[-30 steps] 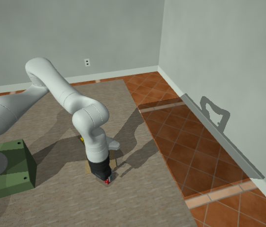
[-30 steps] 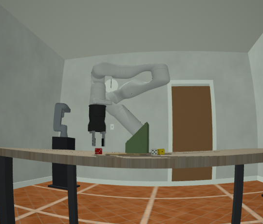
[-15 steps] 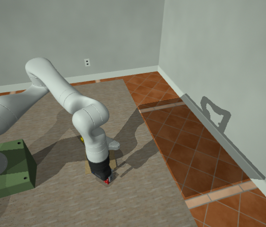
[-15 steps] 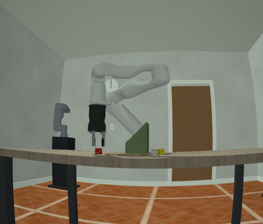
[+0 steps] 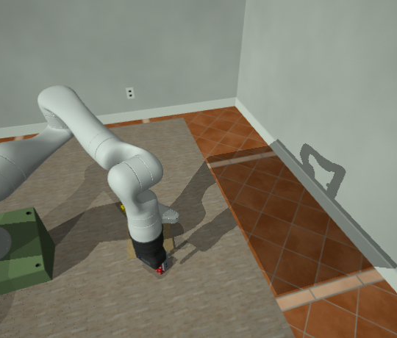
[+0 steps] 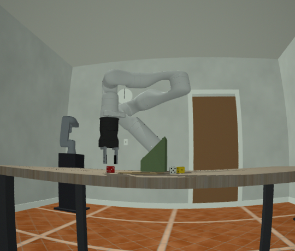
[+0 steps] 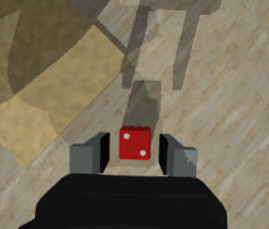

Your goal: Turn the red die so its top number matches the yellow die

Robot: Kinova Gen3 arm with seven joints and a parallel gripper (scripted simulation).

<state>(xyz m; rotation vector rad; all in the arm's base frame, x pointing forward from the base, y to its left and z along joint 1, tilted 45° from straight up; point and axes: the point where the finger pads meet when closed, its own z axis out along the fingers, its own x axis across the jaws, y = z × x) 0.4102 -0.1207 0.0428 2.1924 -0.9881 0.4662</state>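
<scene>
Right now the red die is 4 cm below my hand. From my hand the other things lie so: tan mat (12 cm to the left, 5 cm below, 2 cm behind); white die (24 cm to the left, 4 cm below, 1 cm behind); yellow die (26 cm to the left, 8 cm behind, 4 cm below).
</scene>
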